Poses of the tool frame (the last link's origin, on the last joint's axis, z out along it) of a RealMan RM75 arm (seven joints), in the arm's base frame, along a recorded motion.
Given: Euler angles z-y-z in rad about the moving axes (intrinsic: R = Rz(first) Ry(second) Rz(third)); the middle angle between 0 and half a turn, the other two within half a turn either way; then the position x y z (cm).
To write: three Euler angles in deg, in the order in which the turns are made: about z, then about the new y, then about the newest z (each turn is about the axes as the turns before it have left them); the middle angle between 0 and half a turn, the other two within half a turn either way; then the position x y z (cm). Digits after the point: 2 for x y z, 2 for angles.
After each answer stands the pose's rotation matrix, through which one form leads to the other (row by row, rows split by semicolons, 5 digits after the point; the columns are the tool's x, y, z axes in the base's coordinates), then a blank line. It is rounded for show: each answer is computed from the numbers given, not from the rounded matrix.
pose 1, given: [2.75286 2.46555 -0.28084 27.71 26.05 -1.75]
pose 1, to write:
[157.73 141.27 -16.09 27.71 26.05 -1.75]
0.79862 -0.16410 -0.57903; -0.02759 -0.97108 0.23715; -0.60120 -0.17342 -0.78005

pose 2, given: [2.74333 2.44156 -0.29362 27.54 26.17 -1.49]
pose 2, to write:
[157.18 139.89 -16.82 27.54 26.17 -1.49]
0.78703 -0.16719 -0.59382; -0.01715 -0.96813 0.24985; -0.61667 -0.18646 -0.76482

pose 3, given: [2.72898 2.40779 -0.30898 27.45 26.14 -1.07]
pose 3, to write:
[156.36 137.96 -17.70 27.45 26.14 -1.07]
0.77003 -0.17514 -0.61349; -0.00513 -0.96325 0.26855; -0.63798 -0.20365 -0.74263

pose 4, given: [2.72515 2.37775 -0.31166 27.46 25.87 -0.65]
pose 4, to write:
[156.14 136.24 -17.86 27.46 25.87 -0.65]
0.75268 -0.18250 -0.63258; 0.00237 -0.96006 0.27980; -0.65838 -0.21210 -0.72218

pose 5, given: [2.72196 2.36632 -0.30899 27.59 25.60 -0.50]
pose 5, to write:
[155.96 135.58 -17.70 27.59 25.60 -0.50]
0.74527 -0.18978 -0.63919; 0.00050 -0.95848 0.28516; -0.66676 -0.21284 -0.71423

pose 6, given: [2.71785 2.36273 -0.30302 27.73 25.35 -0.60]
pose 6, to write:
[155.72 135.37 -17.36 27.73 25.35 -0.60]
0.74190 -0.19885 -0.64034; -0.00729 -0.95735 0.28884; -0.67047 -0.20962 -0.71171

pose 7, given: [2.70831 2.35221 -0.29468 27.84 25.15 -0.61]
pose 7, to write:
[155.17 134.77 -16.88 27.84 25.15 -0.61]
0.73359 -0.21611 -0.64432; -0.01935 -0.95435 0.29806; -0.67932 -0.20618 -0.70428

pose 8, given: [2.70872 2.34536 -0.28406 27.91 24.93 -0.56]
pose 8, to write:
[155.20 134.38 -16.28 27.91 24.93 -0.56]
0.72701 -0.22474 -0.64880; -0.02722 -0.95361 0.29981; -0.68608 -0.20031 -0.69940

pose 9, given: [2.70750 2.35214 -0.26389 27.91 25.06 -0.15]
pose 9, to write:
[155.13 134.77 -15.12 27.91 25.06 -0.15]
0.72651 -0.23937 -0.64412; -0.04929 -0.95310 0.29860; -0.68539 -0.18519 -0.70423

